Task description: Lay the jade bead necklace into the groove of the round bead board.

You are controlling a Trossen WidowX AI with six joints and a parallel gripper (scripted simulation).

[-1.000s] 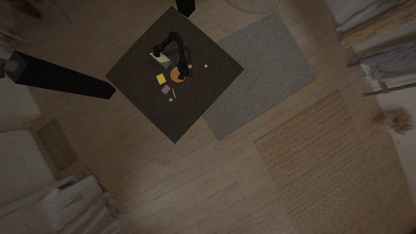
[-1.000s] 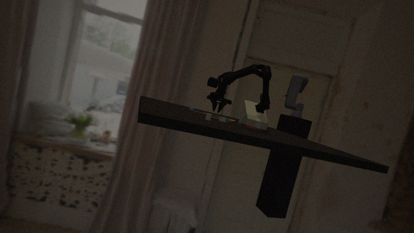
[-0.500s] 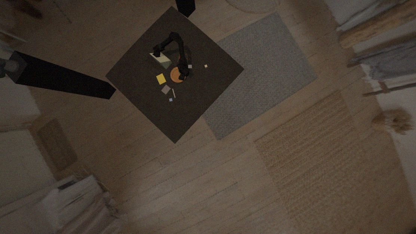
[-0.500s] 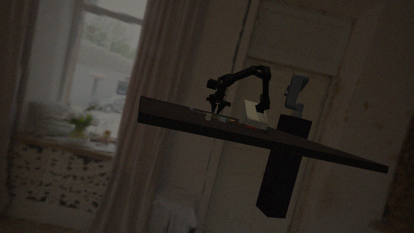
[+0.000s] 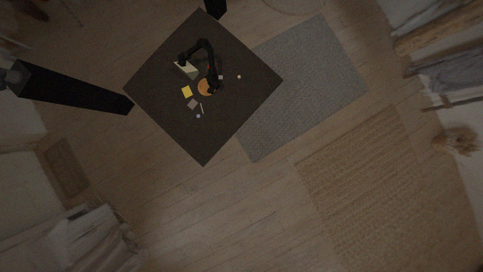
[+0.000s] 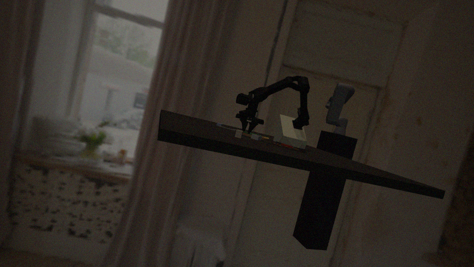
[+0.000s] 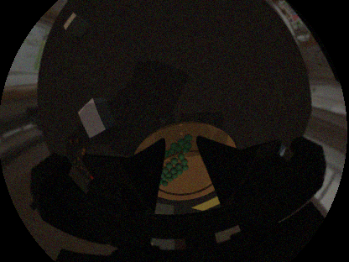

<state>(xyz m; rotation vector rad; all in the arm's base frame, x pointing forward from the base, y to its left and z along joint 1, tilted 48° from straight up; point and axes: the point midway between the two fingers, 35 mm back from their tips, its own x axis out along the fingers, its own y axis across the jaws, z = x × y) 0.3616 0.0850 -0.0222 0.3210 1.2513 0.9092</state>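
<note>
My gripper tip is now 70 mm past the round bead board, 40 mm to the left of it and 10 mm above it. Also, from my gripper tip: white stick (40 mm ahead, 260 mm to the right, 10 mm below); grey-white block (10 mm behind, 130 mm to the left); red item (200 mm behind, 140 mm to the left, 10 mm below).
</note>
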